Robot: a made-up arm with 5 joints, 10 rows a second.
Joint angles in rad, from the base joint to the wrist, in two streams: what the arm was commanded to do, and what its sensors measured. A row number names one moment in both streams.
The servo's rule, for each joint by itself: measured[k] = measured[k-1] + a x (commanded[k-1-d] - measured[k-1]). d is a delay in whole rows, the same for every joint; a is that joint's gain. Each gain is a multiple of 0.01, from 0.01 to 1. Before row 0 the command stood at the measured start. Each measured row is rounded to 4 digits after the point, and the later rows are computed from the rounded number. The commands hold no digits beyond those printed.
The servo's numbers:
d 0
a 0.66 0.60 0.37 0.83 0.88
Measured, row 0: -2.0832, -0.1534, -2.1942, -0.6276, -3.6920
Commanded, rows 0 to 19: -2.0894, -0.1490, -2.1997, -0.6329, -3.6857; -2.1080, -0.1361, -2.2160, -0.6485, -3.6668; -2.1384, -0.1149, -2.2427, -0.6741, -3.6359; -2.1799, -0.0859, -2.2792, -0.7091, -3.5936; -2.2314, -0.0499, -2.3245, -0.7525, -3.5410; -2.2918, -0.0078, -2.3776, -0.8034, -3.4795; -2.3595, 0.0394, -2.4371, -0.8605, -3.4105; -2.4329, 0.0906, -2.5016, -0.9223, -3.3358; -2.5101, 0.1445, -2.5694, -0.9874, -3.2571; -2.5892, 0.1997, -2.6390, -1.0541, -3.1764; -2.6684, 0.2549, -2.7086, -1.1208, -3.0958; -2.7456, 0.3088, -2.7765, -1.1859, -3.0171; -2.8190, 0.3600, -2.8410, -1.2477, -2.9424; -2.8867, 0.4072, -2.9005, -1.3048, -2.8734; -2.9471, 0.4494, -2.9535, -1.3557, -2.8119; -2.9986, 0.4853, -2.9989, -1.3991, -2.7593; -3.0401, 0.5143, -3.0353, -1.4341, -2.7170; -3.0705, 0.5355, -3.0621, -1.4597, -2.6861; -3.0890, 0.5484, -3.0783, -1.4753, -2.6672; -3.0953, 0.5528, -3.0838, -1.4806, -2.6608
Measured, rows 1 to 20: -2.0873, -0.1508, -2.1962, -0.6320, -3.6865; -2.1010, -0.1420, -2.2035, -0.6457, -3.6692; -2.1257, -0.1257, -2.2180, -0.6693, -3.6399; -2.1615, -0.1018, -2.2406, -0.7023, -3.5992; -2.2076, -0.0707, -2.2716, -0.7440, -3.5480; -2.2632, -0.0330, -2.3108, -0.7933, -3.4877; -2.3268, 0.0104, -2.3575, -0.8491, -3.4198; -2.3968, 0.0585, -2.4108, -0.9099, -3.3459; -2.4716, 0.1101, -2.4695, -0.9742, -3.2678; -2.5492, 0.1639, -2.5322, -1.0405, -3.1874; -2.6279, 0.2185, -2.5975, -1.1071, -3.1068; -2.7056, 0.2727, -2.6637, -1.1725, -3.0279; -2.7804, 0.3251, -2.7293, -1.2349, -2.9527; -2.8506, 0.3744, -2.7926, -1.2929, -2.8829; -2.9143, 0.4194, -2.8521, -1.3450, -2.8204; -2.9699, 0.4589, -2.9064, -1.3899, -2.7666; -3.0162, 0.4921, -2.9541, -1.4266, -2.7230; -3.0520, 0.5181, -2.9941, -1.4541, -2.6905; -3.0764, 0.5363, -3.0253, -1.4717, -2.6700; -3.0889, 0.5462, -3.0469, -1.4791, -2.6619
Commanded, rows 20 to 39: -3.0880, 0.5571, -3.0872, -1.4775, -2.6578; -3.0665, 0.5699, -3.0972, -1.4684, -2.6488; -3.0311, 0.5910, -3.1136, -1.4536, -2.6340; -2.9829, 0.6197, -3.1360, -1.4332, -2.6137; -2.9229, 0.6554, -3.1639, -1.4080, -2.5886; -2.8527, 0.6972, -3.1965, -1.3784, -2.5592; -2.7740, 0.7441, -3.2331, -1.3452, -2.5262; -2.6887, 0.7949, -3.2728, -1.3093, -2.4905; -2.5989, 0.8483, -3.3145, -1.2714, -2.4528; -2.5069, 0.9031, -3.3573, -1.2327, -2.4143; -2.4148, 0.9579, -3.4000, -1.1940, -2.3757; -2.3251, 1.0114, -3.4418, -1.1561, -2.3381; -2.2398, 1.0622, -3.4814, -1.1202, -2.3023; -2.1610, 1.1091, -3.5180, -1.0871, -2.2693; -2.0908, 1.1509, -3.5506, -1.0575, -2.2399; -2.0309, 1.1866, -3.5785, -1.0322, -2.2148; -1.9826, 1.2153, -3.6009, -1.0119, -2.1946; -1.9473, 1.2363, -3.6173, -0.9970, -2.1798; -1.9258, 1.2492, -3.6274, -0.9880, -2.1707; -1.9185, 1.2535, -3.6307, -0.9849, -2.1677
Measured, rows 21 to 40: -3.0883, 0.5527, -3.0618, -1.4778, -2.6583; -3.0739, 0.5630, -3.0749, -1.4700, -2.6499; -3.0457, 0.5798, -3.0892, -1.4564, -2.6359; -3.0043, 0.6037, -3.1065, -1.4371, -2.6164; -2.9506, 0.6347, -3.1277, -1.4129, -2.5919; -2.8860, 0.6722, -3.1532, -1.3843, -2.5631; -2.8121, 0.7153, -3.1828, -1.3518, -2.5306; -2.7307, 0.7631, -3.2161, -1.3165, -2.4953; -2.6437, 0.8142, -3.2525, -1.2791, -2.4579; -2.5534, 0.8675, -3.2913, -1.2406, -2.4195; -2.4619, 0.9217, -3.3315, -1.2019, -2.3810; -2.3716, 0.9755, -3.3723, -1.1639, -2.3432; -2.2846, 1.0275, -3.4127, -1.1276, -2.3072; -2.2030, 1.0765, -3.4517, -1.0940, -2.2738; -2.1289, 1.1211, -3.4883, -1.0637, -2.2440; -2.0642, 1.1604, -3.5217, -1.0376, -2.2183; -2.0103, 1.1933, -3.5510, -1.0163, -2.1974; -1.9687, 1.2191, -3.5755, -1.0003, -2.1819; -1.9404, 1.2372, -3.5947, -0.9901, -2.1720; -1.9259, 1.2470, -3.6080, -0.9858, -2.1682
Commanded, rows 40 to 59: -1.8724, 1.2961, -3.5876, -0.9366, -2.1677; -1.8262, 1.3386, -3.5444, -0.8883, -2.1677; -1.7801, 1.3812, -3.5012, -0.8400, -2.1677; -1.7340, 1.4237, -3.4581, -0.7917, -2.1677; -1.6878, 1.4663, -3.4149, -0.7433, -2.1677; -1.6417, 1.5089, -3.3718, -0.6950, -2.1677; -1.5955, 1.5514, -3.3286, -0.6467, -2.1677; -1.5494, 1.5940, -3.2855, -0.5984, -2.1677; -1.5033, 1.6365, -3.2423, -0.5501, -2.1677; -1.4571, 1.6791, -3.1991, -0.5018, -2.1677; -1.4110, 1.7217, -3.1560, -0.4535, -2.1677; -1.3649, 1.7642, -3.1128, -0.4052, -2.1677; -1.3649, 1.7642, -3.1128, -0.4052, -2.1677; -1.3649, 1.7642, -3.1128, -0.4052, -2.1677; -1.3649, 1.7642, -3.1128, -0.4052, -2.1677; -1.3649, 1.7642, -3.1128, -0.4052, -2.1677; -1.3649, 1.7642, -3.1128, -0.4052, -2.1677; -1.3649, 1.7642, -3.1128, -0.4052, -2.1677; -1.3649, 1.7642, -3.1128, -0.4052, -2.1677; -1.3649, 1.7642, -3.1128, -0.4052, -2.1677
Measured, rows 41 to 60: -1.8906, 1.2765, -3.6005, -0.9450, -2.1678; -1.8481, 1.3138, -3.5797, -0.8979, -2.1677; -1.8032, 1.3542, -3.5507, -0.8498, -2.1677; -1.7575, 1.3959, -3.5164, -0.8016, -2.1677; -1.7115, 1.4381, -3.4788, -0.7532, -2.1677; -1.6654, 1.4806, -3.4392, -0.7049, -2.1677; -1.6193, 1.5231, -3.3983, -0.6566, -2.1677; -1.5732, 1.5656, -3.3566, -0.6083, -2.1677; -1.5271, 1.6081, -3.3143, -0.5600, -2.1677; -1.4809, 1.6507, -3.2717, -0.5117, -2.1677; -1.4348, 1.6933, -3.2289, -0.4634, -2.1677; -1.3887, 1.7358, -3.1859, -0.4151, -2.1677; -1.3730, 1.7528, -3.1589, -0.4069, -2.1677; -1.3677, 1.7596, -3.1418, -0.4055, -2.1677; -1.3659, 1.7624, -3.1311, -0.4053, -2.1677; -1.3652, 1.7635, -3.1243, -0.4052, -2.1677; -1.3650, 1.7639, -3.1200, -0.4052, -2.1677; -1.3649, 1.7641, -3.1173, -0.4052, -2.1677; -1.3649, 1.7642, -3.1156, -0.4052, -2.1677; -1.3649, 1.7642, -3.1146, -0.4052, -2.1677
